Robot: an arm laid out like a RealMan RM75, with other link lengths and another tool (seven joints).
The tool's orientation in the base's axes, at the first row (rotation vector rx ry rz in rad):
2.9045 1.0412 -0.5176
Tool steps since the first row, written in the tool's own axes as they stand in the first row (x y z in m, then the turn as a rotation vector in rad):
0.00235 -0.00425 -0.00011 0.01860 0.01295 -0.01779
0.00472 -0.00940 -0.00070 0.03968 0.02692 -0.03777
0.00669 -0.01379 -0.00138 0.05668 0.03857 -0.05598
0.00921 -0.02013 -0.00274 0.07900 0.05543 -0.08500
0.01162 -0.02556 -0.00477 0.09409 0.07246 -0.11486
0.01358 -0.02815 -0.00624 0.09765 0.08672 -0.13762
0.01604 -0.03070 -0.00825 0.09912 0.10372 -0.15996
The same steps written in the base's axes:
-0.00090 0.00477 -0.00021 0.02688 0.00355 0.00975
-0.00220 0.01031 0.00011 0.05685 0.00809 0.02070
-0.00329 0.01502 0.00057 0.08189 0.01172 0.03147
-0.00499 0.02168 0.00169 0.11729 0.01588 0.05030
-0.00599 0.02763 0.00340 0.14781 0.01557 0.07215
-0.00574 0.03104 0.00443 0.16612 0.00944 0.09115
-0.00493 0.03478 0.00581 0.18449 -0.00016 0.11015

